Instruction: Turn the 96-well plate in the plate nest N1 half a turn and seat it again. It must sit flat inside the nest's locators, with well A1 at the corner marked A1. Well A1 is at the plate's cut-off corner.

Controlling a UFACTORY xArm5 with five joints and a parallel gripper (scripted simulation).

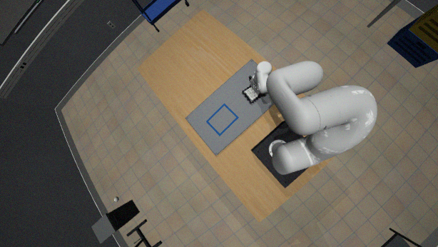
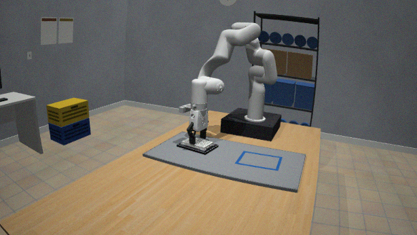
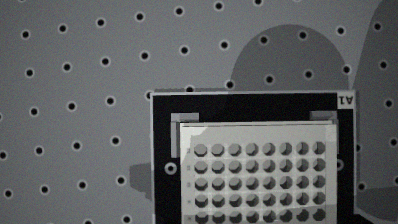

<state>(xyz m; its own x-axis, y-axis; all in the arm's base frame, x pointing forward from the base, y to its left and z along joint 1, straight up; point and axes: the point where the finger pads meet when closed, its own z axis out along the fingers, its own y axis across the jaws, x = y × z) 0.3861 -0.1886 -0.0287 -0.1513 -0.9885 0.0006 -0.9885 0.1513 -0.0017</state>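
The white 96-well plate is 20 mm below my hand. Also, from my hand: black plate nest 30 mm below; A1 mark 60 mm behind, 70 mm to the right, 30 mm below.
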